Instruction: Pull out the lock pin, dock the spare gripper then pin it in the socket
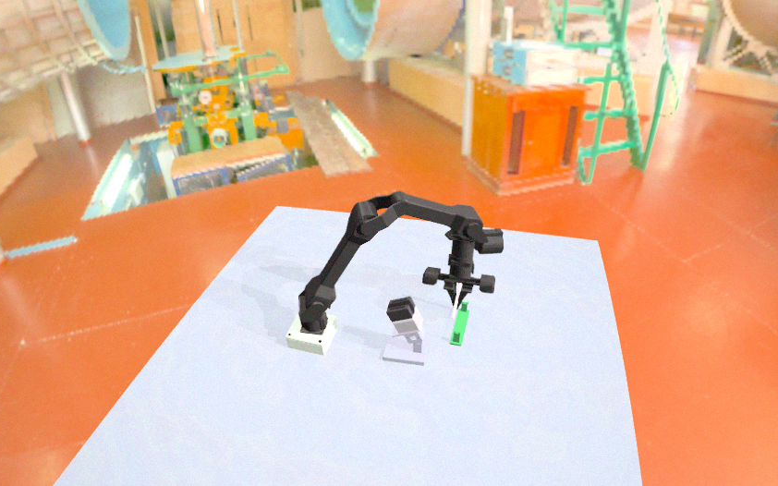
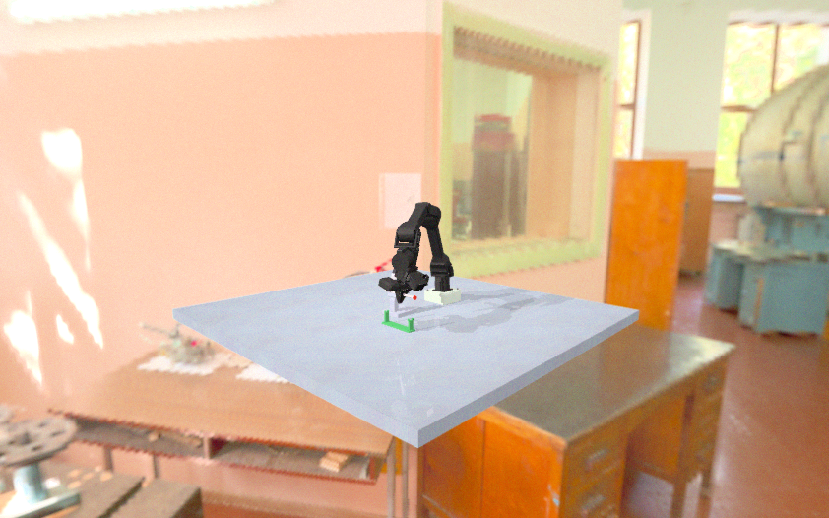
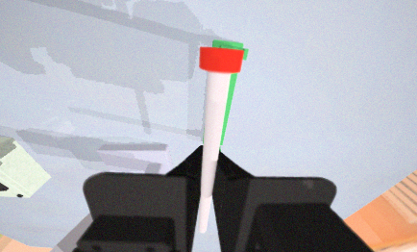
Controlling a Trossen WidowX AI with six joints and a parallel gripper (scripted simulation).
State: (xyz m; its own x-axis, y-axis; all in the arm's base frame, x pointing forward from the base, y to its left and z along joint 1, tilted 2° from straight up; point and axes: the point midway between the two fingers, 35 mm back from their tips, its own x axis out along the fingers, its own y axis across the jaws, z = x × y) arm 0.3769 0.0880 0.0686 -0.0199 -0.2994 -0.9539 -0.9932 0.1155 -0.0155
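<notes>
Now: gripper tip 60 mm above the green cradle, 20 mm short of it and 10 mm to the right of it. From my gripper tip the other things lie so: spare gripper (120 mm behind, 100 mm to the right, 40 mm above); then mount (110 mm behind, 100 mm to the right, 30 mm below).
</notes>
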